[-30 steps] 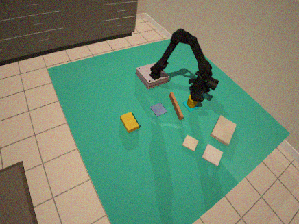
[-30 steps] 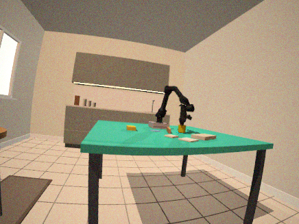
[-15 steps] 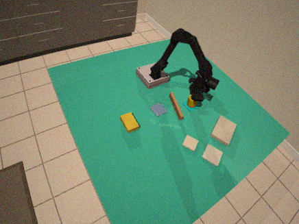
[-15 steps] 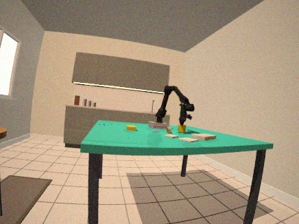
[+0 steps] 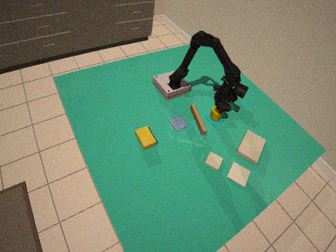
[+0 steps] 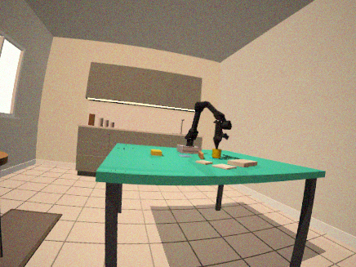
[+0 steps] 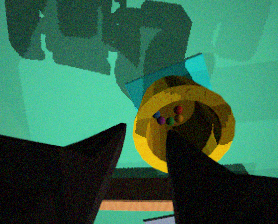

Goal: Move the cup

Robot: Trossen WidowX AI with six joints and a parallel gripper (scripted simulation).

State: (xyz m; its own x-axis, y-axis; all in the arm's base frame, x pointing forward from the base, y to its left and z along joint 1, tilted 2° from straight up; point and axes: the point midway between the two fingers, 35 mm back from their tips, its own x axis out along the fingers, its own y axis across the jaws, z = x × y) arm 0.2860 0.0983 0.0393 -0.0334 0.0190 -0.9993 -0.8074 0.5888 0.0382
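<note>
Now: the yellow cup 3 cm below my gripper tip, 2 cm ahead of it and 1 cm to the right of it. The rest, counted from my gripper tip: wooden bar 12 cm to the right, 6 cm below, 2 cm behind; cyan pad 8 cm below, 2 cm to the right, 2 cm ahead; pale blue pad 23 cm to the right, 8 cm below, 7 cm behind.
</note>
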